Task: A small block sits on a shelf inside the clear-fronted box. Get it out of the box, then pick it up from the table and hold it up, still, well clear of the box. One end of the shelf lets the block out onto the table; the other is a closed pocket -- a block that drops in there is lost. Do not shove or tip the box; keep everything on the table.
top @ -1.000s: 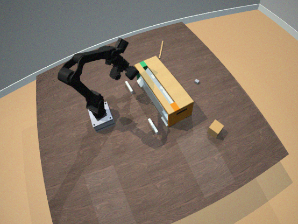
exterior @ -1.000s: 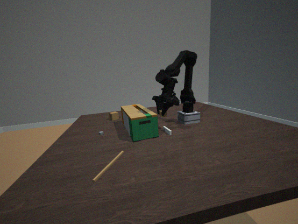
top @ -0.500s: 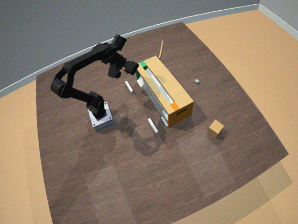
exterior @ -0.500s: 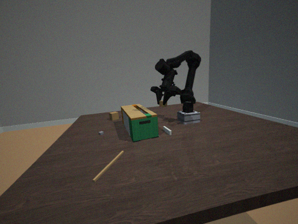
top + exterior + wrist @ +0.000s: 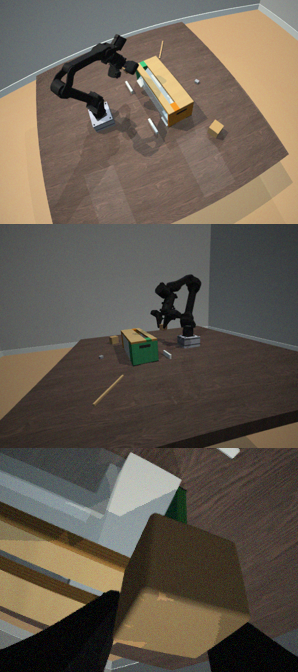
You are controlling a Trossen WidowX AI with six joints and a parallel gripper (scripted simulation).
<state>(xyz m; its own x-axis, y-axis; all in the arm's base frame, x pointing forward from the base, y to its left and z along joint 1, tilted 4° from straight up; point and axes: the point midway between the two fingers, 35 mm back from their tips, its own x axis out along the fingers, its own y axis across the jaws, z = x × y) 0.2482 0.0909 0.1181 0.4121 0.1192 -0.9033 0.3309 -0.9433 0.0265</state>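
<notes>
The small tan block lies 2 cm behind my gripper tip. The rest, counted from my gripper tip: thin wooden stick 33 cm ahead, 18 cm to the left, 17 cm below; long tan box 6 cm ahead, 15 cm to the right, 11 cm below.
</notes>
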